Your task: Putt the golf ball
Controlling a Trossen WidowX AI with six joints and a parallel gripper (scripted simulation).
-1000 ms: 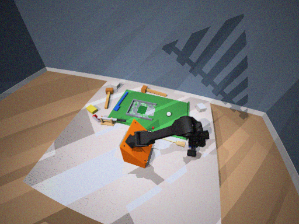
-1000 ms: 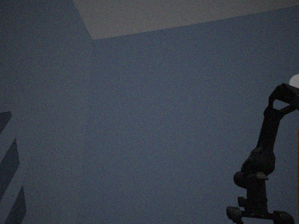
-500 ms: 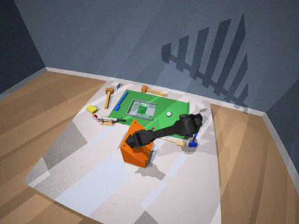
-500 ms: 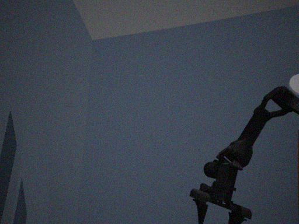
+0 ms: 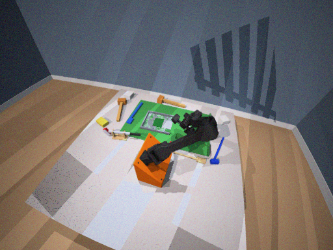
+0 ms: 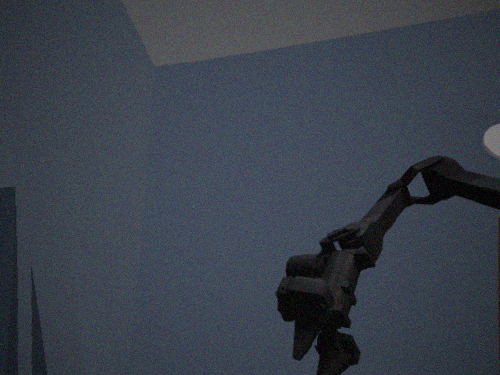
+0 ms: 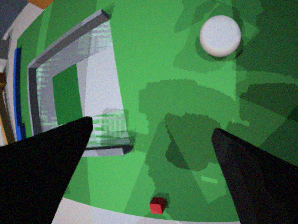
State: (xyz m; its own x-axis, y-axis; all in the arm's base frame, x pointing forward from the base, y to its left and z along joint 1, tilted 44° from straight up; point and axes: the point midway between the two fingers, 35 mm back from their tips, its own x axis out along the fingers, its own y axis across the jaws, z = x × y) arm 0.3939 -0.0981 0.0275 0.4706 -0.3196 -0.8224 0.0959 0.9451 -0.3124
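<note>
The wooden stick lies 170 mm behind my gripper tip, 170 mm to the right of it and 80 mm below it. Also, from my gripper tip: white golf ball (90 mm ahead, 60 mm to the right, 60 mm below); green putting mat (80 mm ahead, 110 mm to the left, 80 mm below); red putter (240 mm behind, 390 mm to the left, 20 mm below).
</note>
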